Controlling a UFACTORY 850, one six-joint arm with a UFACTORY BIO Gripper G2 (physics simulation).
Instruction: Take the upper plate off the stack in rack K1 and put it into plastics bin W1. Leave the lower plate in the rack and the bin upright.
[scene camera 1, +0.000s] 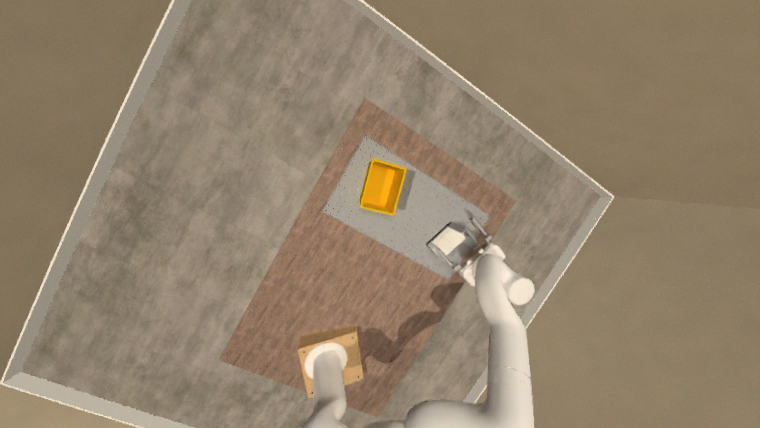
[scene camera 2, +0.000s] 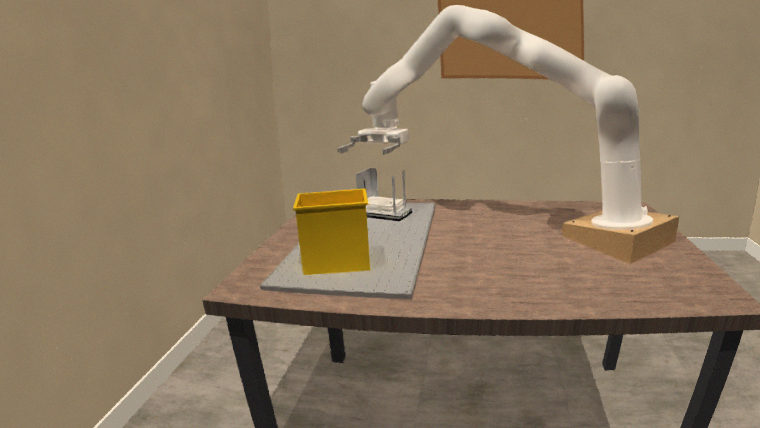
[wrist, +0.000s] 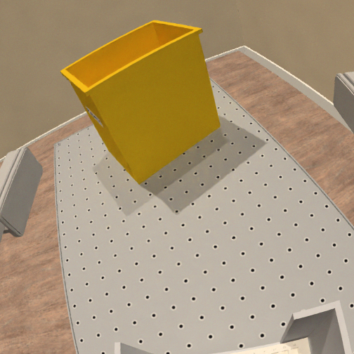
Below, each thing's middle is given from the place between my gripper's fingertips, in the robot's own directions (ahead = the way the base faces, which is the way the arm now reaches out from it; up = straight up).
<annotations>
I see the plastics bin W1 (scene camera 2: 332, 226) 20 mm behind my hand, 300 mm to the left of it and 150 mm below it.
</annotations>
